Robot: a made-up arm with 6 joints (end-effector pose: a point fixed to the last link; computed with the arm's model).
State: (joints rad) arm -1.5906 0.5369 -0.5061 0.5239 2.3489 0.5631
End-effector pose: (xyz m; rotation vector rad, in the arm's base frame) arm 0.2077 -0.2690 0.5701 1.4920 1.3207 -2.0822
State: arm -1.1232 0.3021 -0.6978 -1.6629 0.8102 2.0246
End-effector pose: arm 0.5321 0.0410 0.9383 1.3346 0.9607 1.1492
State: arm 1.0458 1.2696 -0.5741 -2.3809 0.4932 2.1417
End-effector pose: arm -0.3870 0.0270 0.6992 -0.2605 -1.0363 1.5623
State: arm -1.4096 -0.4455 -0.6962 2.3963 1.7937 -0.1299
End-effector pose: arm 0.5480 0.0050 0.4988 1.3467 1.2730 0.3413
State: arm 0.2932 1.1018 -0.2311 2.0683 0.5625 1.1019
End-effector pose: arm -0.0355 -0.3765 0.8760 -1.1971 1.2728 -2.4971
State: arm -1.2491 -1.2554 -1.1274 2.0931 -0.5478 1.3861
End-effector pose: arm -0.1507 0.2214 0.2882 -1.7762 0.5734 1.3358
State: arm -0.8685 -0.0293 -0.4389 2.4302 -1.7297 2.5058
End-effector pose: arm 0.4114 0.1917 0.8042 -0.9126 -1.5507 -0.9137
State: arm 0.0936 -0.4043 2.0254 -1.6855 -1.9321 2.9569
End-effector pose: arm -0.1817 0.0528 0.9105 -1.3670 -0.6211 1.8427
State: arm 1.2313 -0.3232 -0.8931 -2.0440 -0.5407 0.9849
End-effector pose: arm 0.0145 0.2632 1.1054 -0.2275 1.1906 1.6022
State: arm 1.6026 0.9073 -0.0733 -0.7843 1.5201 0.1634
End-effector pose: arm 0.2301 -0.0032 0.6333 -1.9339 -0.1264 -1.7624
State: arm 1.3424 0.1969 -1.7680 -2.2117 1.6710 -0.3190
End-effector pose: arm -0.0886 0.0557 0.6578 2.5601 1.1155 -1.1844
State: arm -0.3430 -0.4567 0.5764 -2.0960 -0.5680 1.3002
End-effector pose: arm 0.5143 -0.0622 0.7891 1.5502 1.7105 0.1838
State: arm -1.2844 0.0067 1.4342 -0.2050 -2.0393 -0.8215
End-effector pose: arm 0.2136 -0.1954 0.7204 2.4404 1.2691 -0.9890
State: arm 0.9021 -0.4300 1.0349 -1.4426 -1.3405 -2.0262
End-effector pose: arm -0.1941 -0.1077 1.0462 -0.4223 -0.1806 2.7287
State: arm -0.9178 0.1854 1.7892 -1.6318 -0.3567 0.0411
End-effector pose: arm 0.3998 0.0422 0.9497 1.0712 1.6320 0.4159
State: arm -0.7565 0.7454 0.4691 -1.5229 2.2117 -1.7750
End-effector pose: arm 0.0415 -0.2031 0.6977 -2.6845 1.5766 -0.2360
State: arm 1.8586 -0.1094 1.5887 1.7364 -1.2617 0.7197
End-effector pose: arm -0.1678 0.1487 0.2446 -2.1503 -1.3278 1.1510
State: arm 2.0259 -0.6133 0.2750 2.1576 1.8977 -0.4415
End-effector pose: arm -0.3947 0.0963 0.7480 0.1134 -1.9070 -0.4653
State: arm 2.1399 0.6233 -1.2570 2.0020 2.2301 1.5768
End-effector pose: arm -0.2061 -0.0647 0.5898 0.9375 -1.9018 1.8810
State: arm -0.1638 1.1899 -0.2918 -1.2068 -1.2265 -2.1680
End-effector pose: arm -0.1111 -0.1205 1.0787 0.8089 -0.6141 -1.7218
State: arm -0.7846 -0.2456 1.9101 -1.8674 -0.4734 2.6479
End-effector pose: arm 0.2125 -0.1522 1.1339 0.5427 0.1854 -2.2955
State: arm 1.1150 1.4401 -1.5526 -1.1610 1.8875 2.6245
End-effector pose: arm -0.2325 0.0400 0.5696 -1.8616 -0.5781 2.2333
